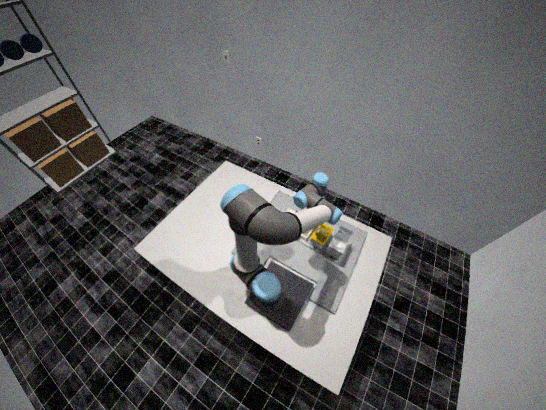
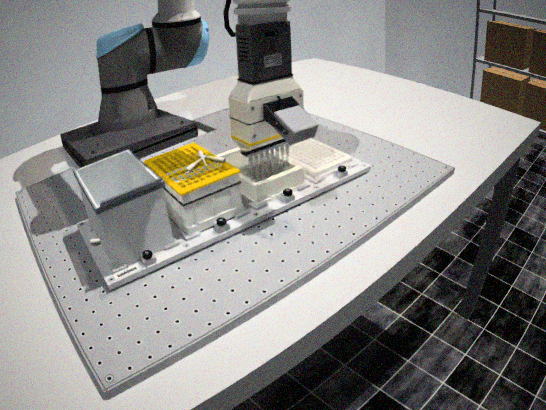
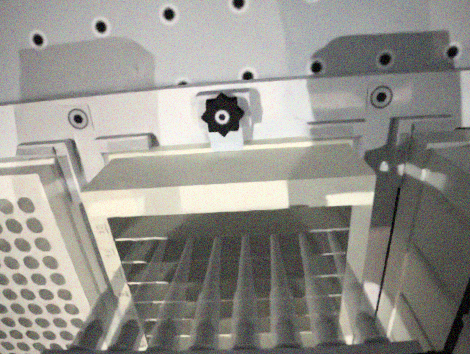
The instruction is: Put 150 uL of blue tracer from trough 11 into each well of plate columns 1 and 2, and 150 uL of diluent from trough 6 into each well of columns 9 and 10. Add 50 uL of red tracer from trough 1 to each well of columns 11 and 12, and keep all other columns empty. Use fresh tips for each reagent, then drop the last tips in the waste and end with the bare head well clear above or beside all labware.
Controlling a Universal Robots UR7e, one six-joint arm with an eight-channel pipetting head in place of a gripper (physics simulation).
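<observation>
My pipetting head [image 2: 269,159] [image 3: 245,280] carries a row of eight translucent tips. The tips point down into or just above the cream trough reservoir [image 2: 277,186] [image 3: 235,197]; which trough they are at is not clear. No liquid colour can be made out in the tips or troughs. The pale well plate [image 2: 325,156] [image 3: 42,187] stands beside the reservoir, and its well contents cannot be told. The yellow-topped tip rack [image 2: 216,181] [image 1: 322,233] stands on the reservoir's other side. The grey waste bin [image 2: 132,227] stands at the end of the row, beyond the tip rack.
A few white, thin pieces [image 2: 202,159] lie across the top of the yellow rack. Black knobs [image 2: 287,192] [image 3: 222,116] line the front of the white rail [image 2: 255,214]. The perforated board [image 2: 210,287] lies under the labware. The arm's dark base [image 2: 135,137] stands behind the row.
</observation>
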